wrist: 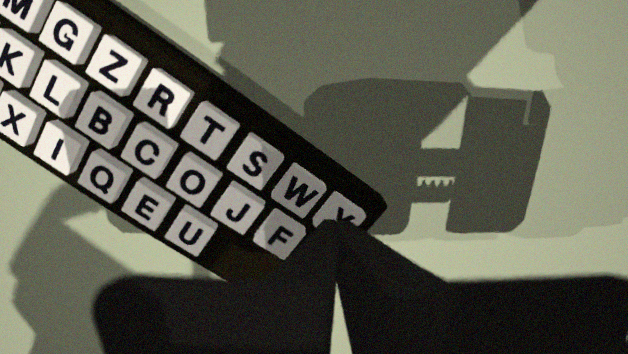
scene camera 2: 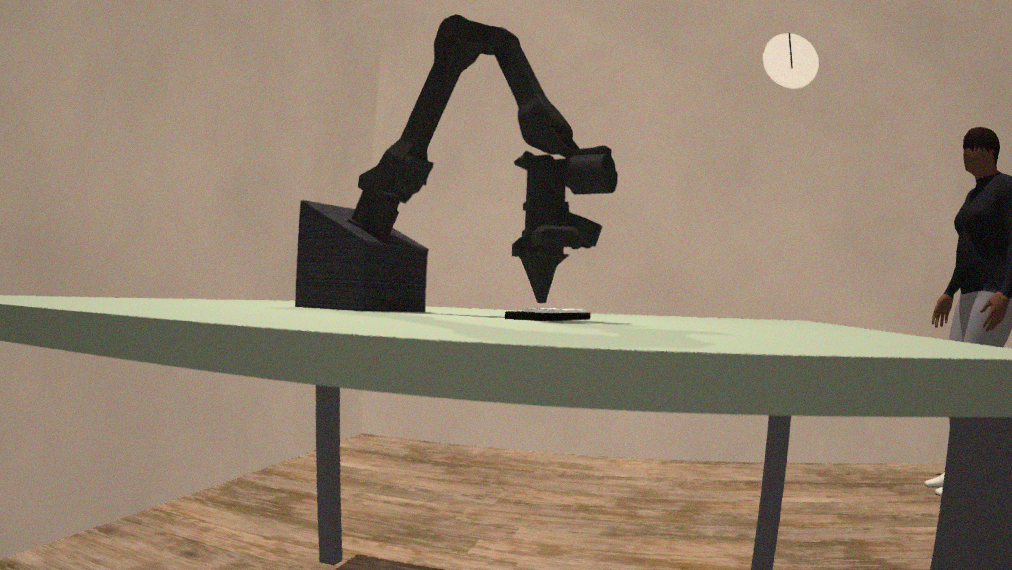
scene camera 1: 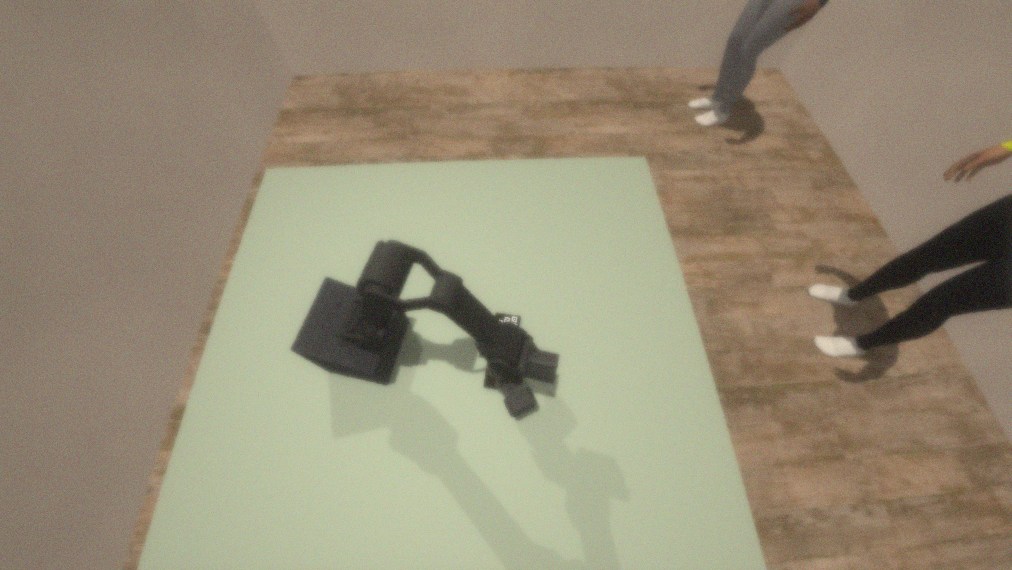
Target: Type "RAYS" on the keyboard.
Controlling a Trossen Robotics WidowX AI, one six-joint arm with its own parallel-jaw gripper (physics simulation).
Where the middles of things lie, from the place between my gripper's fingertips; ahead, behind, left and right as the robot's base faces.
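Scene:
Black keyboard (scene camera 2: 516,315): 2 cm ahead of my hand, 8 cm to the left of it and 2 cm below it.

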